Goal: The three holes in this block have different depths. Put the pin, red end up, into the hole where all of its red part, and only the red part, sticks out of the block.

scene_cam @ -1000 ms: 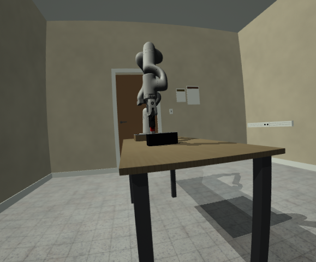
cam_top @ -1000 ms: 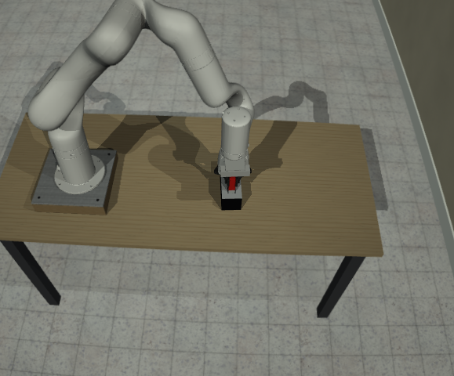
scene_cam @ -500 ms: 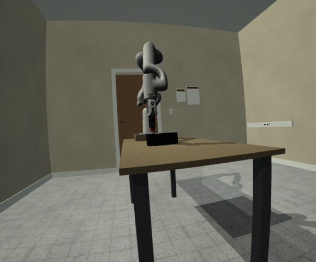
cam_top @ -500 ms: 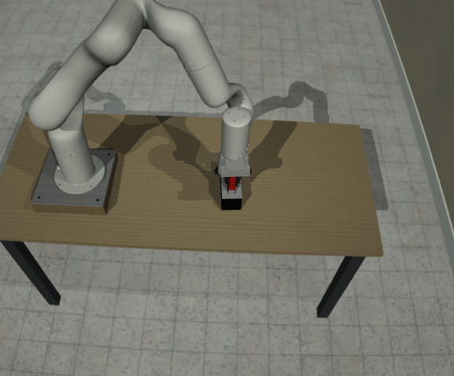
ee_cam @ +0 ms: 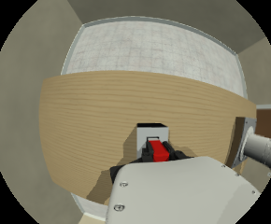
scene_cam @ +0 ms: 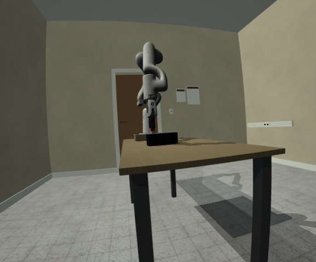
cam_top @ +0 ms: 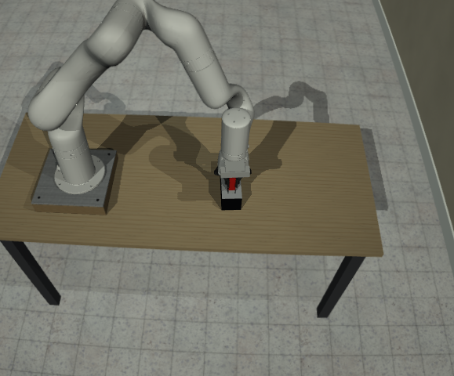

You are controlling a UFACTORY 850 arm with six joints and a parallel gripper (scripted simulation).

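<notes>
My hand is 1 cm above the pin. Round my hand: black block 9 cm below, 6 cm to the left, 1 cm behind.
</notes>
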